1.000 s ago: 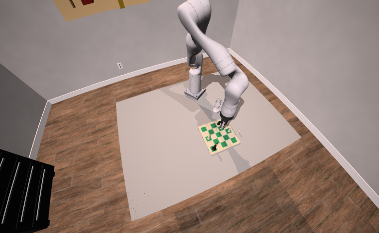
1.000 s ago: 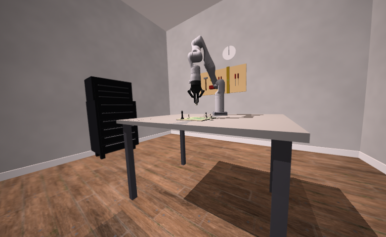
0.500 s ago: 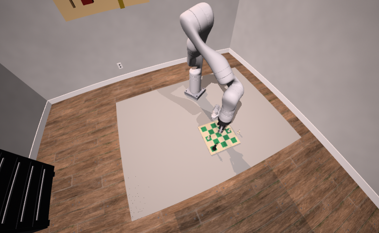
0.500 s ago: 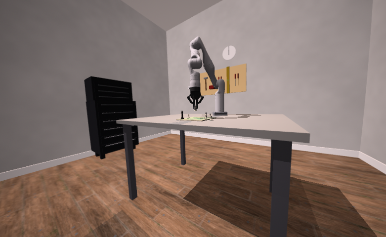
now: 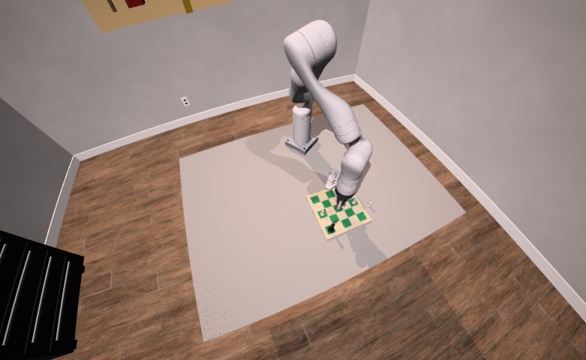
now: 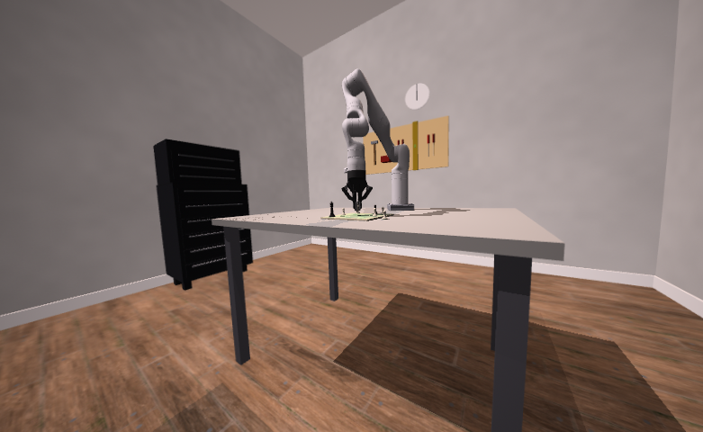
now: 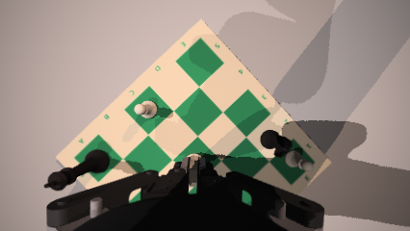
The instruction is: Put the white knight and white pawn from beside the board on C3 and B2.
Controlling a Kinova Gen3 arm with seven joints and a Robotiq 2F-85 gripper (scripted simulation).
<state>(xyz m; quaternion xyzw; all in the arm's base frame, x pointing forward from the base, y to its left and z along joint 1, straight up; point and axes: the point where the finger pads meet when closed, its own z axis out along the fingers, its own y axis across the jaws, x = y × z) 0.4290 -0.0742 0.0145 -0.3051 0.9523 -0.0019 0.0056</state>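
My gripper is now 40 mm above the cream chessboard. Also, from my hand: tall cream piece (20 mm below).
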